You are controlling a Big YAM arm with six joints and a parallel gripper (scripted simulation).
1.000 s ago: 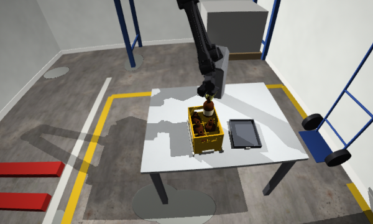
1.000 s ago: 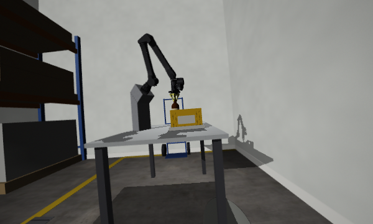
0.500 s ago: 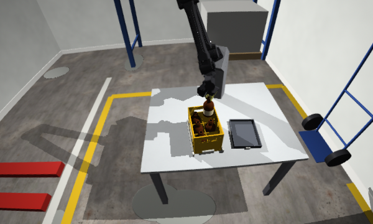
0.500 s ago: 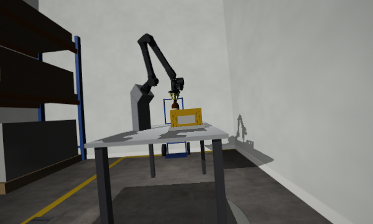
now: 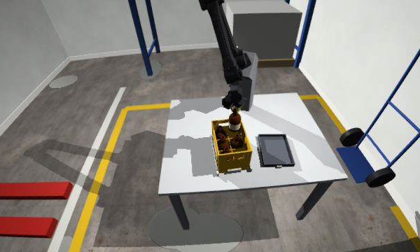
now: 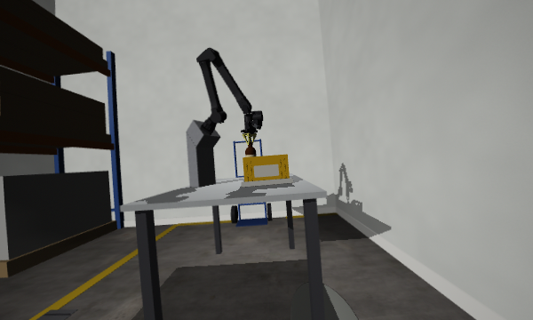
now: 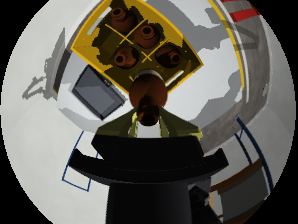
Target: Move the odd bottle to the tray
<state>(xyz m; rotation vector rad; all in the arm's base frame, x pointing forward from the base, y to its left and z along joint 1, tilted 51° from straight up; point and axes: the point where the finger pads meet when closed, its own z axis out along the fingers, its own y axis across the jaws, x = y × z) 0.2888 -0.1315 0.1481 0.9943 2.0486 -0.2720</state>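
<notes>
Now: the brown bottle 6 cm below my hand. From my hand the other things lie so: dark tray 19 cm ahead, 20 cm to the left, 26 cm below; then crate 7 cm ahead, 7 cm to the right, 19 cm below.
</notes>
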